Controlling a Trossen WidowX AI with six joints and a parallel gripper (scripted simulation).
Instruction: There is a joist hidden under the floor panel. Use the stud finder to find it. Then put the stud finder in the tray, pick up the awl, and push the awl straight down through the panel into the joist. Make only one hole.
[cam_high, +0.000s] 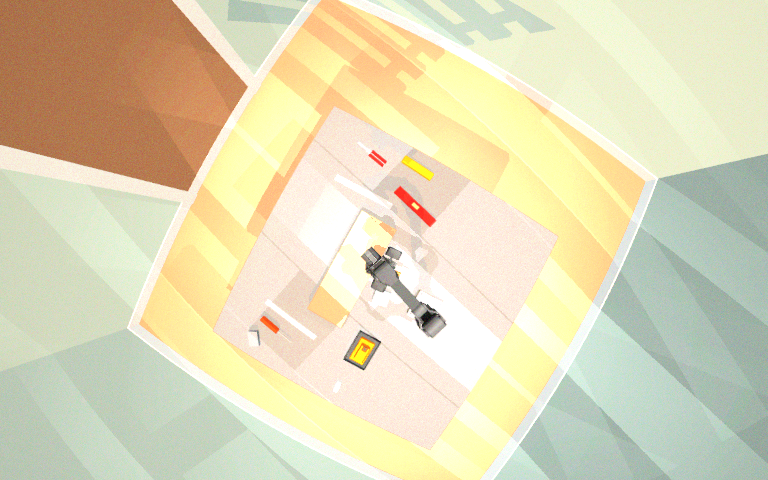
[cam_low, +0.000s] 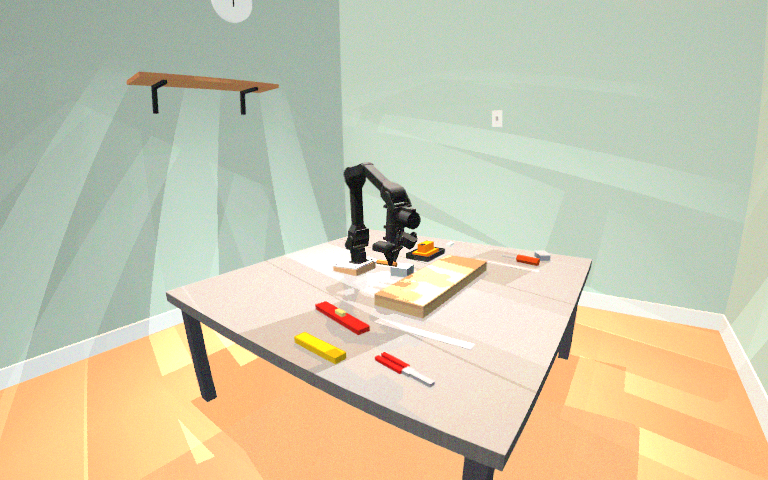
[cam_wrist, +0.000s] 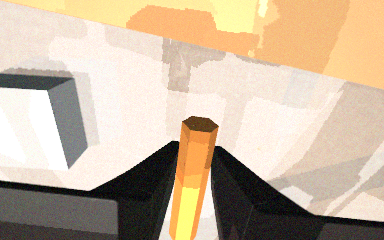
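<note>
The awl lies 50 mm behind my gripper tip and 10 mm to the right of it. The rest, counted from my gripper tip: grey block: 130 mm to the left, 70 mm behind, 60 mm below; red level: 300 mm to the right, 70 mm below, 70 mm ahead; stud finder: 370 mm to the left, 150 mm behind, 30 mm below.
</note>
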